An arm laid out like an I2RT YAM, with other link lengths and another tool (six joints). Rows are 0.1 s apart.
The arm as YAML. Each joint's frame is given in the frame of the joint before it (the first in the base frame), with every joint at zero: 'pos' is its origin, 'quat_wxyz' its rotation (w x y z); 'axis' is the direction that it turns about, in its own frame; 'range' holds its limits. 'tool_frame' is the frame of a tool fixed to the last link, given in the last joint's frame.
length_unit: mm
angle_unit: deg
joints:
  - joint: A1
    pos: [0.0, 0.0, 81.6]
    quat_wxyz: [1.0, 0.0, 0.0, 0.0]
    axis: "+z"
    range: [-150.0, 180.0]
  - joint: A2
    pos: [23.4, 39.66, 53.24]
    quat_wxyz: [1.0, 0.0, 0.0, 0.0]
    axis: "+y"
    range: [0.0, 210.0]
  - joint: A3
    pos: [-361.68, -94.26, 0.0]
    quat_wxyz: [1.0, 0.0, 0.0, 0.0]
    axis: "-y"
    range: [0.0, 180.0]
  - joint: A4
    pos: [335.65, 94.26, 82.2]
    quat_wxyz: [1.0, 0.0, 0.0, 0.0]
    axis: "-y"
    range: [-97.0, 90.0]
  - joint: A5
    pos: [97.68, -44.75, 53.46]
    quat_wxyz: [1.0, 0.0, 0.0, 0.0]
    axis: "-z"
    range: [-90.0, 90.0]
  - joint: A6
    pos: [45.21, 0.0, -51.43]
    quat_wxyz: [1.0, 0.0, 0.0, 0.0]
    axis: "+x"
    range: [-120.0, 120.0]
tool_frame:
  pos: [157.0, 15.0, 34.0]
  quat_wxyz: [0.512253, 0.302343, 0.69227, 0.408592]
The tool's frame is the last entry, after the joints.
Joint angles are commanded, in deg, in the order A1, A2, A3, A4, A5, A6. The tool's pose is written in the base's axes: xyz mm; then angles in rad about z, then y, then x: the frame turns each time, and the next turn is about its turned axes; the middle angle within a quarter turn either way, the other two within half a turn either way. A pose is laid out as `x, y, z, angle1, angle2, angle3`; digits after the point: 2 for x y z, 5 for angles.
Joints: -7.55 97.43 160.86 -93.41 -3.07 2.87
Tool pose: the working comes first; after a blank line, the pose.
Where each joint sits with the arm in this pose, in the base's axes (m; each line is computed from the numbers above, not from the rounded line before):
A1: 0.0000 0.0000 0.0816
A2: 0.0284 0.0362 0.1348
A3: 0.0624 -0.0633 0.4935
A4: 0.1507 0.0200 0.8305
A5: 0.2552 -0.0390 0.8279
A6: 0.2688 -0.0383 0.7608
the tool: 0.4229 -0.0369 0.7129

422.86, -36.88, 712.92, 1.97683, 0.19588, 2.20510
